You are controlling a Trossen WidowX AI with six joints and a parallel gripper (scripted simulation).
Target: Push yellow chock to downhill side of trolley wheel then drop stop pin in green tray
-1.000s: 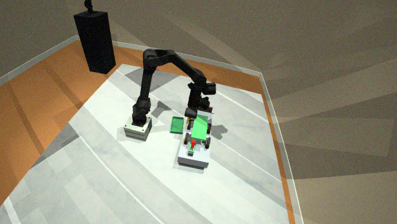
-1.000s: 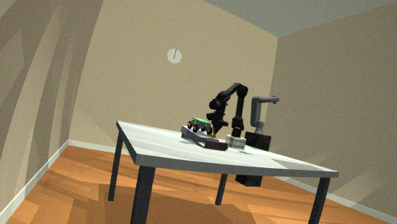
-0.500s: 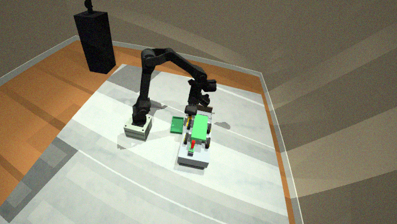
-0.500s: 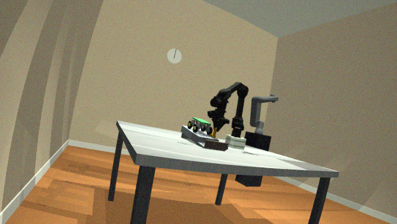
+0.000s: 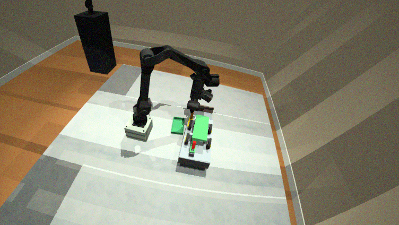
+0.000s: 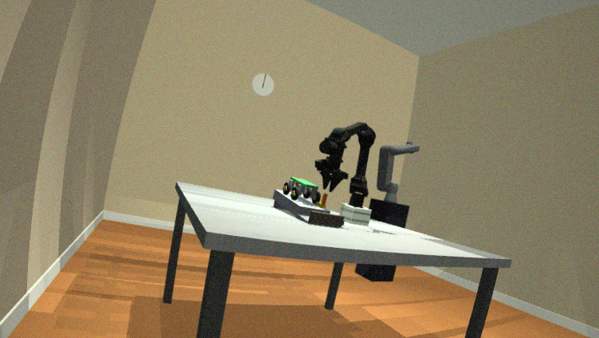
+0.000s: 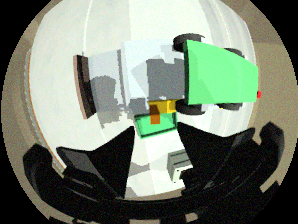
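The red-headed stop pin lies 40 mm ahead of my gripper tip, 240 mm to the right of it and 10 mm below it. The rest, counted from my gripper tip: green-topped trolley (60 mm ahead, 130 mm to the right, 20 mm below); yellow chock (30 mm to the right, 60 mm below); dark brown block (70 mm ahead, 140 mm to the left, 110 mm below).
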